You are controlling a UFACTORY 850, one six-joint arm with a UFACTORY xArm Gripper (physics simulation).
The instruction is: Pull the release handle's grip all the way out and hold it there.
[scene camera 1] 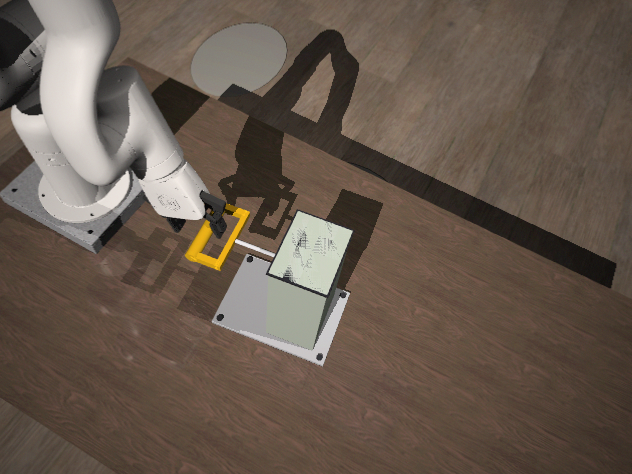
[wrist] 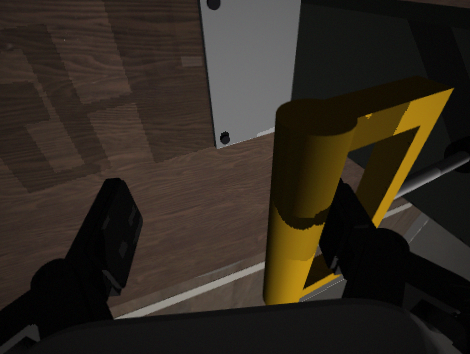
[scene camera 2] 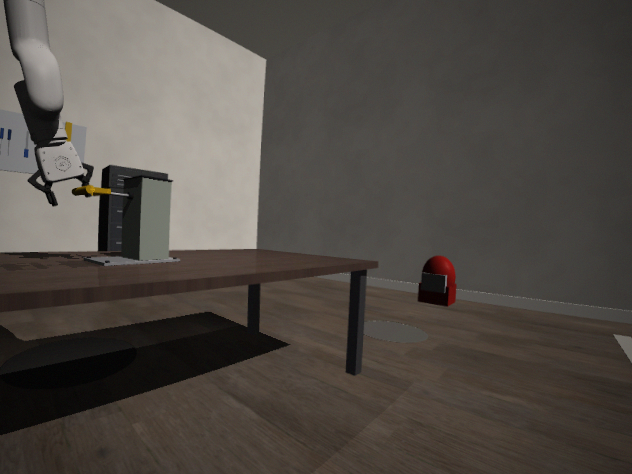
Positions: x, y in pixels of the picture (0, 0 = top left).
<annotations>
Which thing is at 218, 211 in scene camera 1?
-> My gripper.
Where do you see a grey base plate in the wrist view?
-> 249, 60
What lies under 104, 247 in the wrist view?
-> My gripper.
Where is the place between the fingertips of my gripper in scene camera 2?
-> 72, 201
</annotations>
